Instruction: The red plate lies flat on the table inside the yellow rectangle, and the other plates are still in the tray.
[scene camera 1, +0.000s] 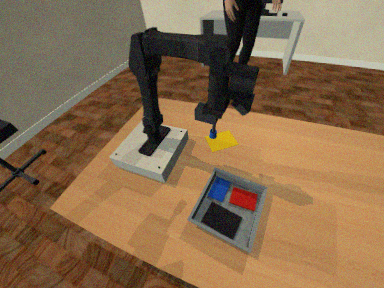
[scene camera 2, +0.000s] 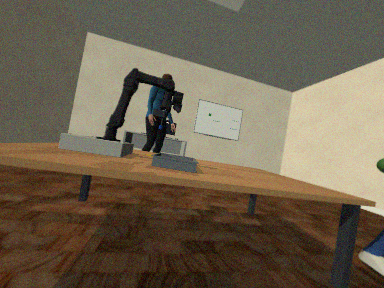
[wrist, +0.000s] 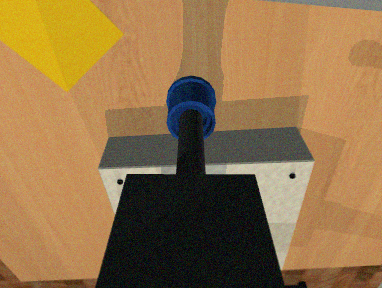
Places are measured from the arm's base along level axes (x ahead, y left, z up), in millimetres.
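Pixels of known places: end effector, tool point: (scene camera 1: 212, 136) (scene camera 2: 160, 129) (wrist: 191, 99); arm's base, origin of the base link: (scene camera 1: 155, 140) (scene camera 2: 109, 140).
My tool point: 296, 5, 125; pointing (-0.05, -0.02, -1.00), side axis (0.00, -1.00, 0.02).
Ahead of a thing's pixels: the offset from my tool point to its top centre, as dx, dy, dz. "spot": to the spot under its first point. Level surfaces: height alone.
The red plate {+174, -113, -185} (scene camera 1: 244, 199) lies in the grey tray {+128, -168, -148} (scene camera 1: 258, 220) (scene camera 2: 175, 164), on the side away from the arm's base. The blue plate {+71, -107, -184} (scene camera 1: 219, 189) and the larger black plate {+117, -223, -185} (scene camera 1: 221, 220) lie in the tray too. The yellow rectangle {spot: +3, +165, -197} (scene camera 1: 222, 141) (wrist: 55, 37) is flat on the table, between the base and the far edge, with no plate on it. My suction cup (scene camera 1: 213, 135) (scene camera 2: 160, 127) (wrist: 191, 107) is blue, hangs above the table near the yellow rectangle and holds nothing; its gripper state is open. The plates inside the tray are hidden in scene camera 2.
The arm stands on a pale base block (scene camera 1: 172, 155) (scene camera 2: 92, 143) (wrist: 295, 200) on the wooden table {dz -198} (scene camera 1: 310, 150) (scene camera 2: 280, 182). The tray's raised walls surround the plates. A person (scene camera 1: 242, 30) (scene camera 2: 156, 110) stands beyond the table, near a white desk (scene camera 1: 295, 45).
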